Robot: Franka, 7 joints.
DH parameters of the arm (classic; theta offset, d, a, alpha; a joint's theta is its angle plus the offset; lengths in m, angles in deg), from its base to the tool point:
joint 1: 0 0.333 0 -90
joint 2: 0 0 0 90
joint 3: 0 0.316 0.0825 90
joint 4: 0 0 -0.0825 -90
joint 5: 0 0.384 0 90
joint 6: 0 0 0.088 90
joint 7: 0 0.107 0 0
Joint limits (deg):
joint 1: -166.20..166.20
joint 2: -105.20..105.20
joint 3: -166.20..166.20
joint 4: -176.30..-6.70
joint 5: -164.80..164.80
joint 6: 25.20..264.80
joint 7: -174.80..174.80
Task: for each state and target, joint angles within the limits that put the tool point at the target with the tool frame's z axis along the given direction. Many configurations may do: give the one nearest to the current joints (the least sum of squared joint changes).
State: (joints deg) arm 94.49 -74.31 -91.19 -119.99 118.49 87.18 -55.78
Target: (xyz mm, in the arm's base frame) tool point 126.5 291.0 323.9 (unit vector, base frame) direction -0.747 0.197 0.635
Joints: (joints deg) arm 133.55 -52.37 -95.69 -157.47 59.48 86.21 -55.78
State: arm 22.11 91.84 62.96 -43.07 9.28 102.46 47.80
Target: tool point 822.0 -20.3 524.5 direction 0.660 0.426 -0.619
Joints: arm -17.76 58.25 42.96 -36.46 -7.20 131.90 47.80
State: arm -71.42 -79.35 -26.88 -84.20 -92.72 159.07 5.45
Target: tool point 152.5 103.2 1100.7 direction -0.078 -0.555 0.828
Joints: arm -76.01 -46.80 15.81 -70.67 -76.75 151.57 5.45
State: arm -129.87 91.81 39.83 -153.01 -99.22 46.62 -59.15
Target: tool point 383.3 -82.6 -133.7 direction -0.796 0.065 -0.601
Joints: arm -78.59 105.20 54.40 -104.05 -83.18 76.61 -59.15
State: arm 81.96 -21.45 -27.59 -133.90 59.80 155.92 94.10
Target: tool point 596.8 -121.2 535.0 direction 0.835 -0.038 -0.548
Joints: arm 49.60 6.14 -57.99 -113.31 50.23 170.15 94.10
